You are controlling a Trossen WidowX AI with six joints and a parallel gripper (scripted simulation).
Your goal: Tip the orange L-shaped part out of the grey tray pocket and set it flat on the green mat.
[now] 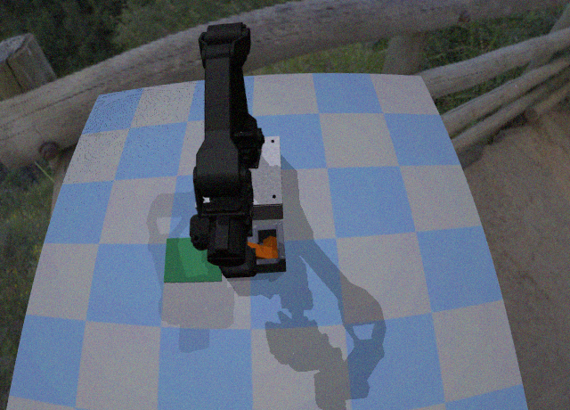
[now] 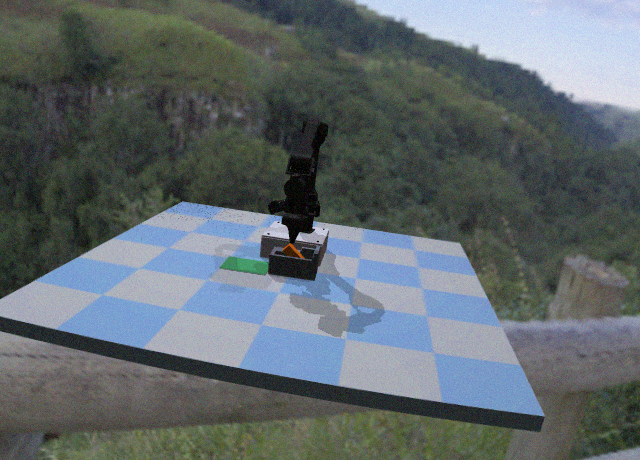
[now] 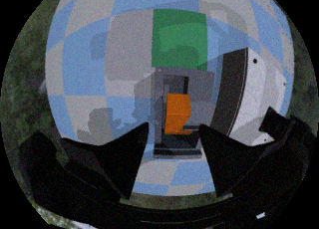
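Right now my gripper tip is 7 cm above the orange L-shaped part, 3 cm to the right of it and 3 cm past it. Also, from my gripper tip: green mat: 15 cm to the right, 13 cm below, 1 cm ahead.
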